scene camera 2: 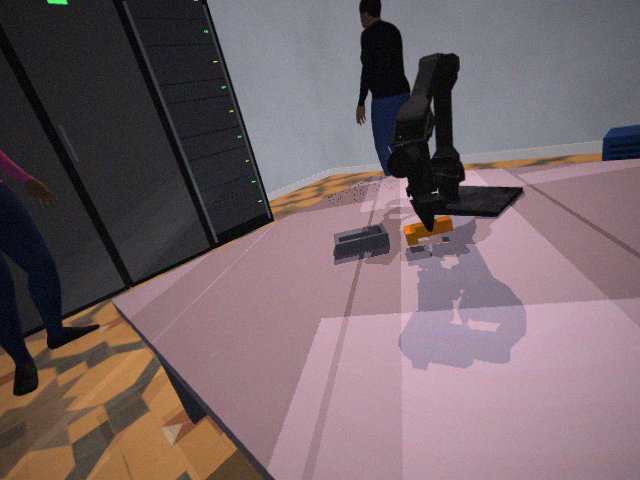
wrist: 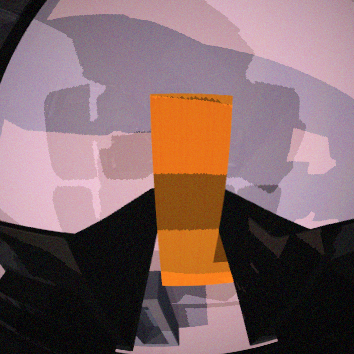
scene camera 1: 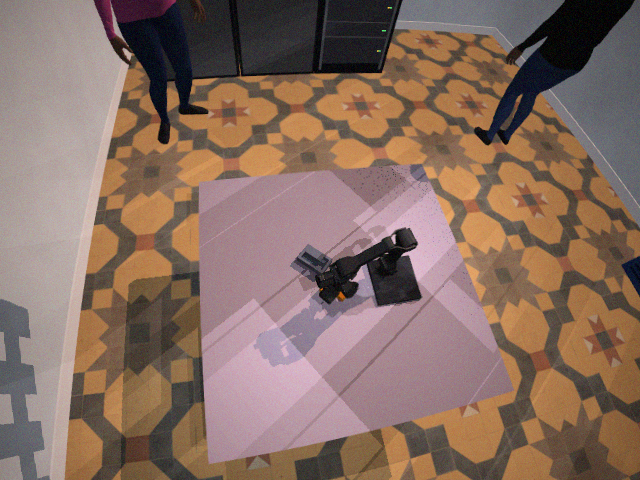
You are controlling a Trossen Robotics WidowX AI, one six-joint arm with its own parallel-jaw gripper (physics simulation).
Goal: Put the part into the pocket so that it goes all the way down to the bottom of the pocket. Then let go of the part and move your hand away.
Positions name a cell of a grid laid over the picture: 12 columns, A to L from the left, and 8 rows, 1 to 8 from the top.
Scene:
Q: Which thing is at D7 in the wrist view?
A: The gripper.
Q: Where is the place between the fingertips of the gripper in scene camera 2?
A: I4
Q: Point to an orange part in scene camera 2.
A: H4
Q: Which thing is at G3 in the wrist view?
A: An orange part.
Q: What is the gripper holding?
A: An orange part.

